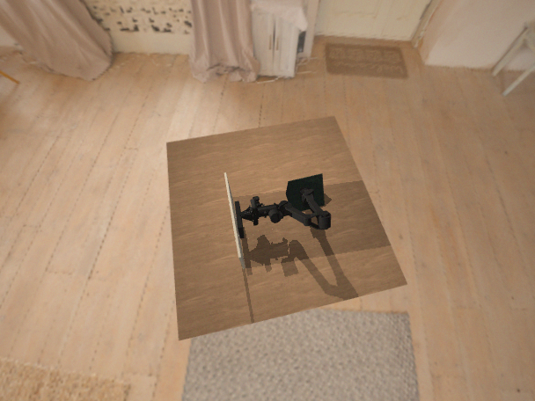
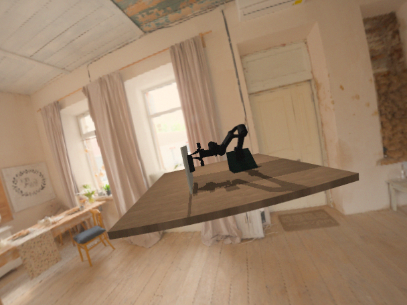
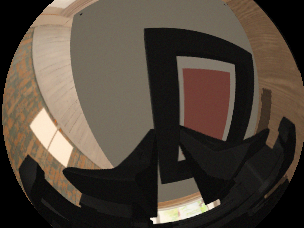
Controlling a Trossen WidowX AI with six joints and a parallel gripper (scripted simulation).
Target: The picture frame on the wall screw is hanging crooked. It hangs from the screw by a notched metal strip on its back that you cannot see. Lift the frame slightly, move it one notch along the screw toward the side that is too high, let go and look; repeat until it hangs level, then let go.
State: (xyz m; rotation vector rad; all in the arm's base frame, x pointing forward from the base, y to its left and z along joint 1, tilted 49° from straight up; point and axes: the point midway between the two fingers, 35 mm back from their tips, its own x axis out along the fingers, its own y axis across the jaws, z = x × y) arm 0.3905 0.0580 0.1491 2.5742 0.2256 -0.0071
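My gripper tip is 50 mm above the picture frame and 10 mm short of it. From my gripper tip the other things lie so: wall panel (60 mm below, 20 mm ahead, 10 mm to the left).
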